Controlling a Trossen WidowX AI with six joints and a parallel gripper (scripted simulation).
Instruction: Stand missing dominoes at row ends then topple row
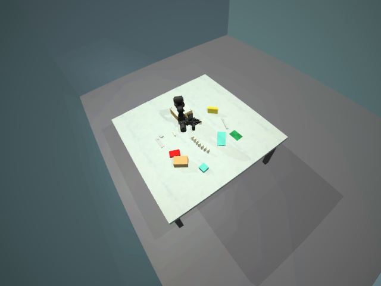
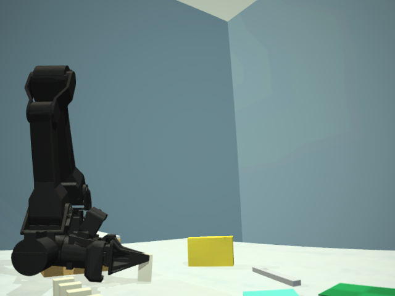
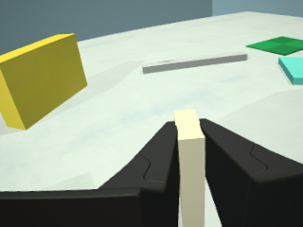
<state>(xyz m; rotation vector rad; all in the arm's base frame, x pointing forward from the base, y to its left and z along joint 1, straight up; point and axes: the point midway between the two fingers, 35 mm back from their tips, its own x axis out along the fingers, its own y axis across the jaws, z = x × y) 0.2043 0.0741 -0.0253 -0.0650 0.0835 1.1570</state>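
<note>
The grey piece is 410 mm to the right of my gripper tip, 90 mm behind it and 40 mm below it. Round my gripper tip: yellow block: 190 mm to the left, 70 mm behind, 10 mm below; then grey bar: 190 mm to the left, 130 mm ahead, 40 mm below; then cyan sheet: 260 mm ahead, 60 mm to the left, 40 mm below.
</note>
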